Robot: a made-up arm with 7 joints.
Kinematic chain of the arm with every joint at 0, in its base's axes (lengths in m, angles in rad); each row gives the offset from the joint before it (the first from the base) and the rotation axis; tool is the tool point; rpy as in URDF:
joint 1: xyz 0 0 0.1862 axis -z
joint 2: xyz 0 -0.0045 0.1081 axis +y
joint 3: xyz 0 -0.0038 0.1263 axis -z
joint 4: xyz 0 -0.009 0.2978 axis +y
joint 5: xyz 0 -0.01 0.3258 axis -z
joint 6: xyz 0 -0.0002 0.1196 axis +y
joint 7: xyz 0 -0.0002 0.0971 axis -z
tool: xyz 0 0 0 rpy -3.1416 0 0
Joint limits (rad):
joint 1: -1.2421..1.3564
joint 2: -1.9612..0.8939
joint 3: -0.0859..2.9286
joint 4: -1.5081..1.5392
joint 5: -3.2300..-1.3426
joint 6: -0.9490..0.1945
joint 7: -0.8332..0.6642
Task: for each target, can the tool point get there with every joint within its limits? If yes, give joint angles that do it. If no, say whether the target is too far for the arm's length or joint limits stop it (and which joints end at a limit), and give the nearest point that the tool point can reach.
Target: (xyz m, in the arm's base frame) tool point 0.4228 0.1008 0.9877
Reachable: yes | joints 0.7760 -0.1173 2.2974 -1.1142 -2.7463 0.0232 -0.0708
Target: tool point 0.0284 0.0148 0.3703
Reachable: no: joint limits stop it (at a limit: joint 3, joint 4, joint 6) | nearest point 0.2135 0.1113 0.8657 | short by 0.538 m
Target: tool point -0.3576 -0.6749 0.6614
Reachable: yes | joints -0.5821 -1.3487 0.8885 0.8171 -2.4663 -0.8139 -0.1171
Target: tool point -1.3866 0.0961 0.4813
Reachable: no: too far | nearest point -0.9561 0.0663 0.4232 | short by 0.435 m
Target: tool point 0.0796 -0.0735 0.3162
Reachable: no: joint limits stop it (at a limit: joint 3, joint 4, joint 6) | nearest point 0.4465 -0.4123 0.4172 | short by 0.510 m
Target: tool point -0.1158 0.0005 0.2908
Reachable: no: joint limits stop it (at a limit: joint 3, joint 4, joint 6) | nearest point -0.6214 0.0027 0.2755 | short by 0.506 m
